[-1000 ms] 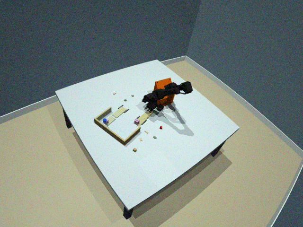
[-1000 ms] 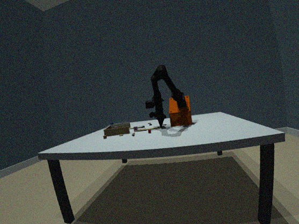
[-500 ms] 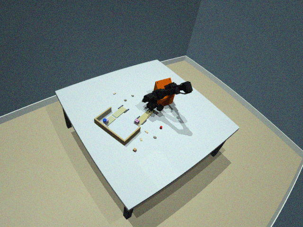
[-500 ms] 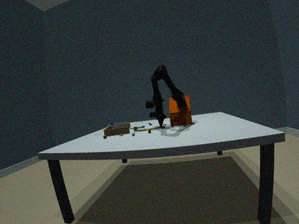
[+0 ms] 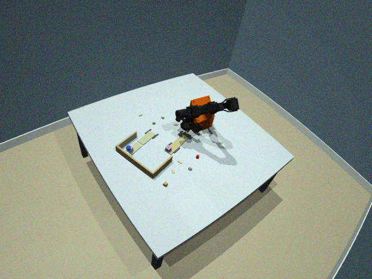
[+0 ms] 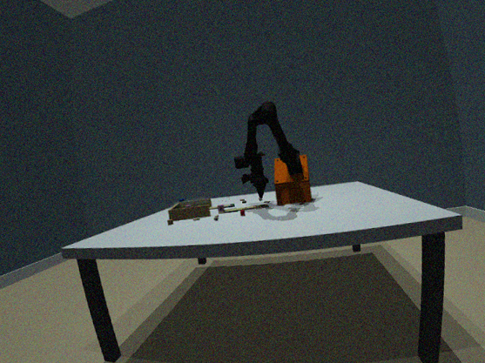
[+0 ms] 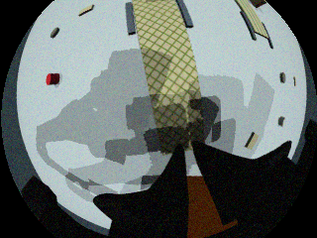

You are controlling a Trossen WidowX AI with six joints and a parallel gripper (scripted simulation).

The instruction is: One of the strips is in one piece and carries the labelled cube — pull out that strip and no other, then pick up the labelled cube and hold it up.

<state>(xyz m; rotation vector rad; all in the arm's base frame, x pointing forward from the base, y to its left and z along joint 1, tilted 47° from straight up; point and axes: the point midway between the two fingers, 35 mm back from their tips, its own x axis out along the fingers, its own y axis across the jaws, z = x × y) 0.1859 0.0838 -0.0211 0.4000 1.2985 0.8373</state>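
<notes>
My gripper tip is 90 mm short of the cross-hatched strip, 40 mm above it and 30 mm to the right of it. Also, from my gripper tip: blue cube 440 mm ahead, 40 mm to the right, 30 mm above; small red piece 200 mm to the left, 50 mm ahead, 30 mm below.
</notes>
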